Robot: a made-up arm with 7 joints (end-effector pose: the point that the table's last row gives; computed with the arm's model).
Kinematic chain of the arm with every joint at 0, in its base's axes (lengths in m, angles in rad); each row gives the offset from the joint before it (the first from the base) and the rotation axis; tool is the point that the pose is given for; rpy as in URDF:
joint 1: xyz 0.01 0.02 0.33 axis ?
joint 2: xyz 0 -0.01 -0.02 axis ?
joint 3: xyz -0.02 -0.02 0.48 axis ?
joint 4: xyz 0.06 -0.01 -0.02 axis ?
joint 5: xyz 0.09 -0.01 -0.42 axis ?
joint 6: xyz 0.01 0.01 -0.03 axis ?
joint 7: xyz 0.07 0 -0.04 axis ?
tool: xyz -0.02 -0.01 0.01 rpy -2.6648 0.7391 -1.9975
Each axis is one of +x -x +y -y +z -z.
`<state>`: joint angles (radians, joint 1 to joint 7).
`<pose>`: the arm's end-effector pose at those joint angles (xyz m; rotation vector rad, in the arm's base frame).
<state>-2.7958 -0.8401 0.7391 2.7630 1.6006 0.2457 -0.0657</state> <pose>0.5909 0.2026 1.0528 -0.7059 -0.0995 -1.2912</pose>
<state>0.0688 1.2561 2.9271 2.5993 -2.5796 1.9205 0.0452</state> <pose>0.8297 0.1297 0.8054 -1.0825 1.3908 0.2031</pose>
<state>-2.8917 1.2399 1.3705 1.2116 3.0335 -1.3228 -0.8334</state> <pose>-0.2404 -0.4572 0.3470 -2.6031 -0.8068 -0.4397</pose>
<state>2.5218 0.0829 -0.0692 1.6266 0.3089 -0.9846 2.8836</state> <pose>-0.3283 0.3625 0.9312 -0.5612 -1.6293 -1.4855</pose>
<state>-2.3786 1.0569 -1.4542 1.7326 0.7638 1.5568 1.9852</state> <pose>-0.8167 0.0333 0.5718 -1.3950 1.4648 0.3356</pose>
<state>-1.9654 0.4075 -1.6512 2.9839 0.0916 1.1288 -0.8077</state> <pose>-0.1869 -0.2673 1.2403 -0.1993 -1.5941 1.1074</pose>
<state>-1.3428 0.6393 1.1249 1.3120 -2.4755 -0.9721 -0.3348</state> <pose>0.4948 -0.2431 0.5276 -2.0012 -1.0655 0.0635</pose>
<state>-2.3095 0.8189 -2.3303 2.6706 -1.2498 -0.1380 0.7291</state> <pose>-0.5364 -0.2854 1.0285 0.5291 -1.4583 0.1158</pose>
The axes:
joint 1: +z
joint 2: +y
joint 3: +z
joint 4: -y
joint 5: -z
joint 6: +y
joint 7: -z

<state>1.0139 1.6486 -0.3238 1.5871 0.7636 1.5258 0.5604</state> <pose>0.4560 0.3459 -0.2405 0.7737 -2.4828 0.3707</pose>
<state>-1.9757 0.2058 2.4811 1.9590 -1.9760 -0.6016 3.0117</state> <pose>0.2907 0.1895 1.0280 -0.0013 0.5633 0.7820</pose>
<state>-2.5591 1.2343 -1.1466 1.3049 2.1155 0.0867 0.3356</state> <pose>-0.6479 0.2519 0.3095 -1.0553 1.1440 1.3883</pose>
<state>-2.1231 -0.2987 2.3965 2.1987 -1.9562 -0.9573 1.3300</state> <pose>0.4572 0.3585 0.9235 -1.5169 -0.4837 0.1575</pose>
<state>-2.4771 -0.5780 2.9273 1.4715 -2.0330 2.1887 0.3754</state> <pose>0.6724 0.3553 0.4491 1.5812 -0.7457 2.1812</pose>
